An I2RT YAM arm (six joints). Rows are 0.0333 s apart.
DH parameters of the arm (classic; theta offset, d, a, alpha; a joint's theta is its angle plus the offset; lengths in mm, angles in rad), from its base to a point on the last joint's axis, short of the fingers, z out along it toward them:
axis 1: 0 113.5 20 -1.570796
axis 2: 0 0 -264 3.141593
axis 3: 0.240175 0 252.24 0
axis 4: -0.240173 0 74 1.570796
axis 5: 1.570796 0 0 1.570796
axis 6: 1.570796 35.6 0 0
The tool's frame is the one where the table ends.
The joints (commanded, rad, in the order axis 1, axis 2, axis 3, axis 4, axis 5, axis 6), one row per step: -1.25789 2.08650 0.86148 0.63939 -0.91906 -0.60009; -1.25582 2.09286 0.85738 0.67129 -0.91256 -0.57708; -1.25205 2.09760 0.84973 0.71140 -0.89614 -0.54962; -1.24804 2.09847 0.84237 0.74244 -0.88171 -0.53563; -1.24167 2.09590 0.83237 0.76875 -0.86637 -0.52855; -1.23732 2.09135 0.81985 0.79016 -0.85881 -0.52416; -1.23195 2.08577 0.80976 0.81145 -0.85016 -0.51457; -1.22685 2.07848 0.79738 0.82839 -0.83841 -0.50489; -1.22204 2.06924 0.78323 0.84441 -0.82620 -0.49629; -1.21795 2.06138 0.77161 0.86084 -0.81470 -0.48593; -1.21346 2.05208 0.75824 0.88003 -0.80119 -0.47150
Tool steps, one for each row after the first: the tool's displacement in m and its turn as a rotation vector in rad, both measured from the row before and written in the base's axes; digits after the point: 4 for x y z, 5 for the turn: 0.0007 -0.0002 -0.0007 -0.00049 -0.00881 -0.01101; 0.0010 0.0002 -0.0003 -0.00400 -0.00750 -0.01910; 0.0010 0.0006 0.0005 -0.01121 -0.00414 -0.01290; 0.0015 0.0017 0.0008 -0.01384 -0.00105 -0.00926; 0.0007 0.0024 0.0006 -0.00989 -0.00232 -0.00367; 0.0012 0.0020 0.0015 -0.00846 -0.00472 -0.00520; 0.0008 0.0025 0.0012 -0.00416 -0.00208 -0.00828; 0.0005 0.0029 0.0014 -0.00449 -0.00156 -0.00870; 0.0004 0.0022 0.0015 -0.00425 -0.00321 -0.00932; 0.0004 0.0026 0.0019 -0.00315 -0.00498 -0.01192
